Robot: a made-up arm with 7 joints.
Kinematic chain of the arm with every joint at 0, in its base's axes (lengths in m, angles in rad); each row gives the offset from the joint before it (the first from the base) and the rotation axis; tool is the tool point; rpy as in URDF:
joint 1: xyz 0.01 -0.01 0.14 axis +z
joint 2: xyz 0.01 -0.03 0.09 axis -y
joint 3: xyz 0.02 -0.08 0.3 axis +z
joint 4: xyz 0 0.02 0.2 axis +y
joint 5: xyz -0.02 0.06 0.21 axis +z
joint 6: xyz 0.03 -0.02 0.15 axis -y
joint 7: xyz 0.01 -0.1 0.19 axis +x
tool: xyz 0 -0.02 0 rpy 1.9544 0.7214 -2.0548
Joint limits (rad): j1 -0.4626..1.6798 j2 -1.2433..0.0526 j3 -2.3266..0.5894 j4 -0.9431..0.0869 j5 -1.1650..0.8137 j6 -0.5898..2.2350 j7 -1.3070..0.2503
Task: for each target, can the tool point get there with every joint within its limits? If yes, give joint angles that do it. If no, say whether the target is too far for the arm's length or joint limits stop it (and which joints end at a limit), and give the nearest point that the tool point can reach.
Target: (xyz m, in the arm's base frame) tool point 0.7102 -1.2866 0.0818
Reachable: no: too far | nearest point 0.7810 -0.7440 0.4019 | short by 0.634 m
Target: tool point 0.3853 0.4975 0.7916
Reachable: yes | joints 0.3796 -0.3924 -1.9792 -0.8470 -1.0069 0.5501 0.1302
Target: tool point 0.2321 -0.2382 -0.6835
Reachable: no: joint limits stop it (at a limit: joint 1, joint 2, joint 3, joint 4, joint 5) | nearest point 0.6034 -0.2599 -0.0029 | short by 0.776 m
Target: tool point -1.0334 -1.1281 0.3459
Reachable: no: too far | nearest point -0.3858 -0.4341 0.8268 | short by 1.064 m
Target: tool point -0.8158 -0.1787 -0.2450
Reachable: no: joint limits stop it (at a limit: joint 1, joint 2, joint 4) | nearest point -0.3525 0.5196 0.2134 | short by 0.955 m
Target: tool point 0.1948 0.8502 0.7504
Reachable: yes | joints 1.2643 -1.1272 -1.2095 -0.2541 -0.4445 0.2617 0.0472
